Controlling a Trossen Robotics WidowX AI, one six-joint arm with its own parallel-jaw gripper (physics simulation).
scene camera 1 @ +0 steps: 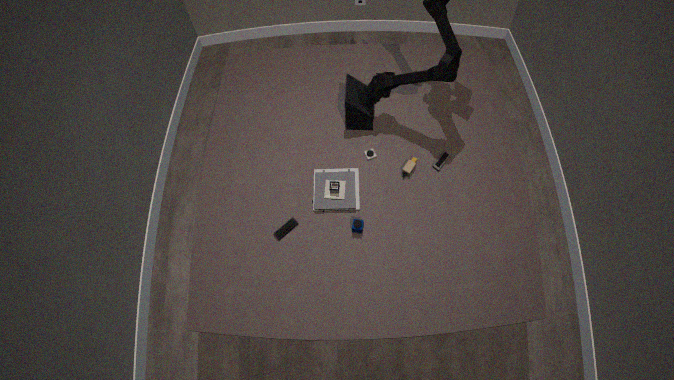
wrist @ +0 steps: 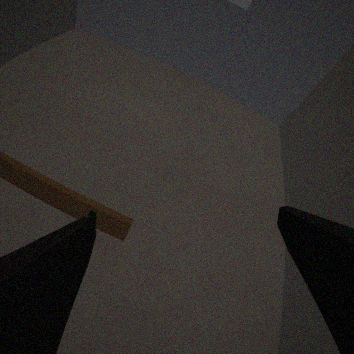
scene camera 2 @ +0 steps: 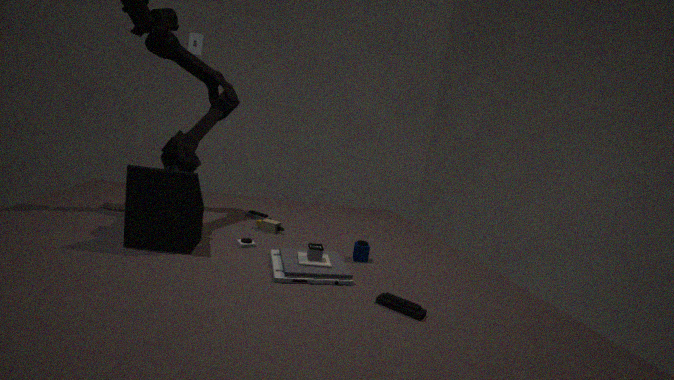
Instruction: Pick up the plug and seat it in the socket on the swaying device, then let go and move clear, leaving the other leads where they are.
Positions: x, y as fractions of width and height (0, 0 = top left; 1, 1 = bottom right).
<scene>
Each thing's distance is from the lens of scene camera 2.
black bar (scene camera 2: 0.61, 0.81): 62 cm
</scene>
